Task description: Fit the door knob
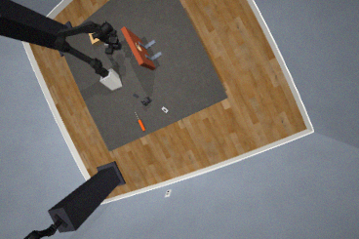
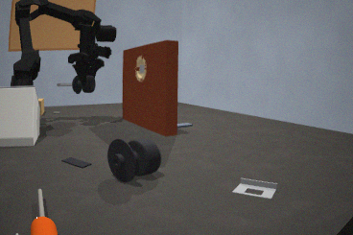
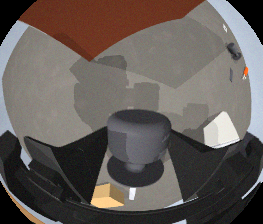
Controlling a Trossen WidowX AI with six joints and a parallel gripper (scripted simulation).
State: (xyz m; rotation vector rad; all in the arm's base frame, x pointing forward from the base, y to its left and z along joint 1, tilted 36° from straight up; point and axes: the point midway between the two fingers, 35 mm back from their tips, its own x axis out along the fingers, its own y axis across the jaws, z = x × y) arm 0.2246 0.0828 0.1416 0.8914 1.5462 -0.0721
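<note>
The red-brown wooden door panel lies 160 mm ahead of my hand, 130 mm to the right of it and 10 mm below it. Also, from my hand: dark spool-shaped knob 10 mm behind, 510 mm to the right, 120 mm below; flat dark plate 90 mm behind, 420 mm to the right, 150 mm below; tan block 220 mm behind, 250 mm to the left, 120 mm below.
</note>
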